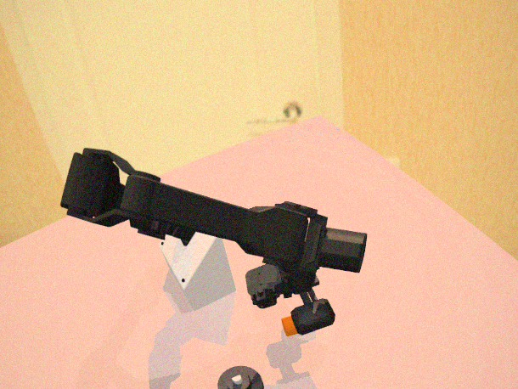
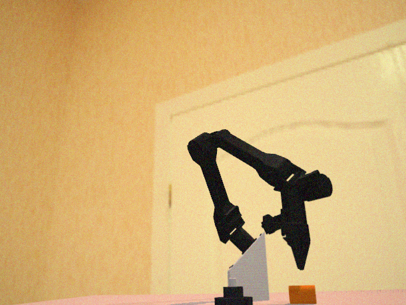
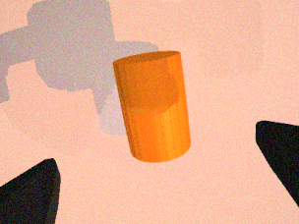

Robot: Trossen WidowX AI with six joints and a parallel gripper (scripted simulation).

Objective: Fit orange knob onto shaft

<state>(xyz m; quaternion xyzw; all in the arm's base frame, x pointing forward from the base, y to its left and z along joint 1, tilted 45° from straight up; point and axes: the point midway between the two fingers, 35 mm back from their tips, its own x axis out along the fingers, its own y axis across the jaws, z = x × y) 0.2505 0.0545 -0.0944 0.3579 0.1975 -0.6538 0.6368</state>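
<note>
My gripper tip is 1 cm past the orange knob, 1 cm to the left of it and 6 cm above it. The rest, counted from my gripper tip: round pedestal 6 cm ahead, 16 cm to the right, 5 cm below.
</note>
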